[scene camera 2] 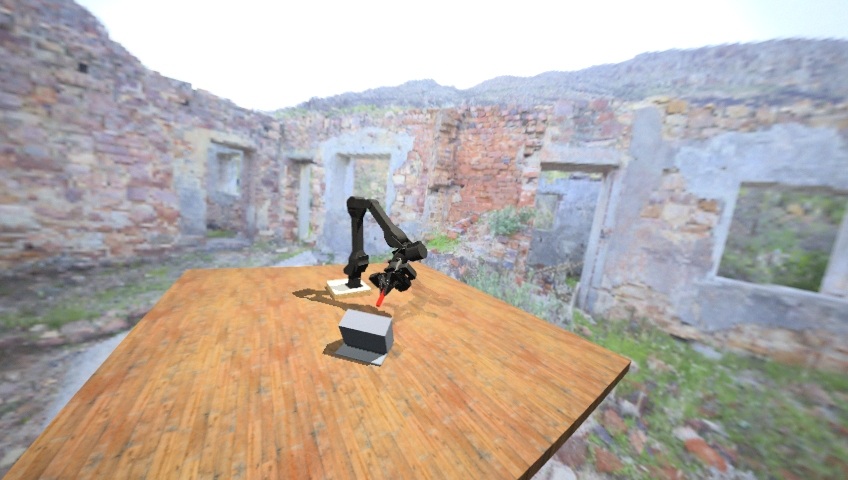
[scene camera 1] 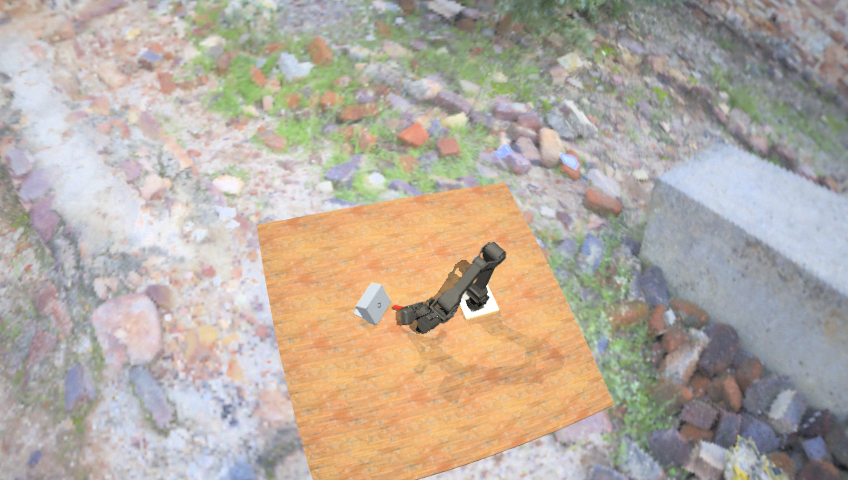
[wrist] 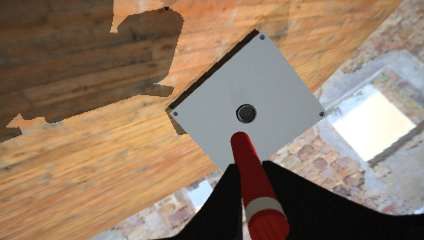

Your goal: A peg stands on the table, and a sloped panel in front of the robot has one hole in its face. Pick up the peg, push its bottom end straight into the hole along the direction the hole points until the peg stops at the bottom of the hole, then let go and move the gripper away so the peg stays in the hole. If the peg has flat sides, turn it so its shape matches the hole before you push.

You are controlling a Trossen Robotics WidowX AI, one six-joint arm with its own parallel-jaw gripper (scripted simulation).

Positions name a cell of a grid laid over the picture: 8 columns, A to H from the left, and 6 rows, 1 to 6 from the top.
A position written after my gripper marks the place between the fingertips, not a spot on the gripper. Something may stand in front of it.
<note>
My gripper (scene camera 2: D4) holds a round red peg. Further things: a grey sloped panel (scene camera 2: D5).
My gripper also shows in the wrist view (wrist: E5). The grey sloped panel also shows in scene camera 1 (scene camera 1: D4) and in the wrist view (wrist: E2).
</note>
